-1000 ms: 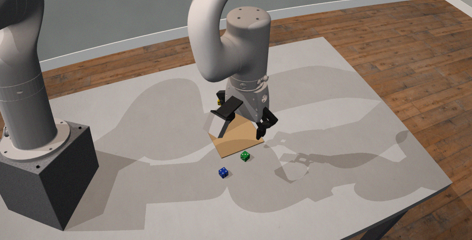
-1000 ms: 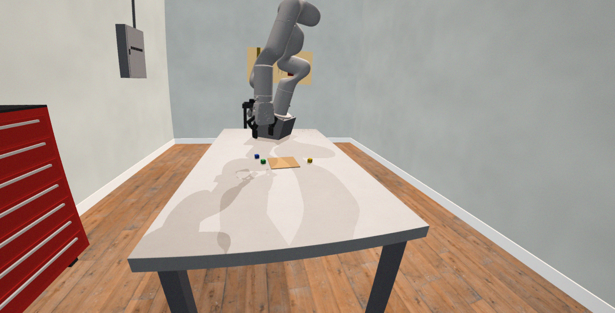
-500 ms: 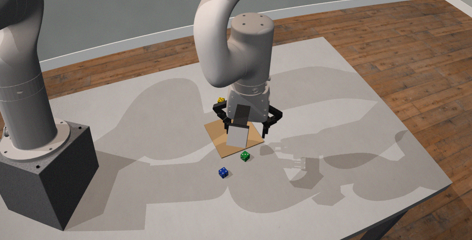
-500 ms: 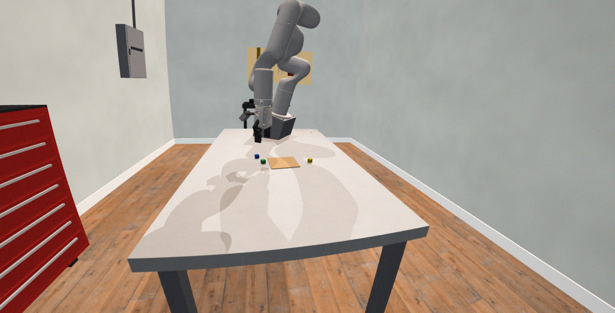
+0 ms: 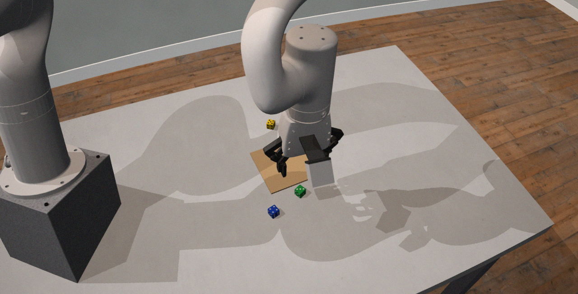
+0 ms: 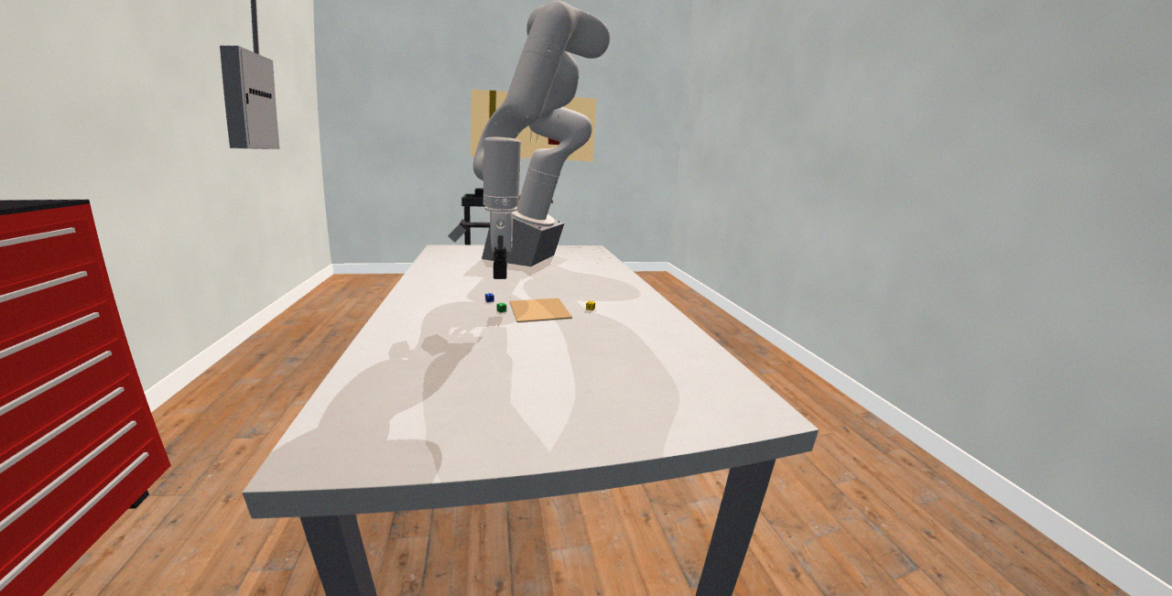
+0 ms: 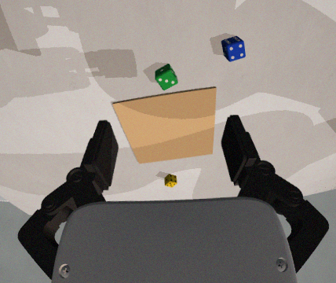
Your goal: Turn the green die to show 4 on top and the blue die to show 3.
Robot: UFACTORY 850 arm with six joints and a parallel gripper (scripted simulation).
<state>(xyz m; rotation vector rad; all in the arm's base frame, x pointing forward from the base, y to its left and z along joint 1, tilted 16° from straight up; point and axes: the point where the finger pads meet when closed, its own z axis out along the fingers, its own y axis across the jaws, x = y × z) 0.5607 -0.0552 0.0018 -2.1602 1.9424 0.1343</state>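
Right now the green die is 11 cm below my hand. From my hand the other things lie so: blue die: 11 cm below, 7 cm behind, 4 cm to the right; then tan mat: 11 cm below, 10 cm to the left, 2 cm behind; then yellow die: 24 cm to the left, 11 cm below, 3 cm behind.
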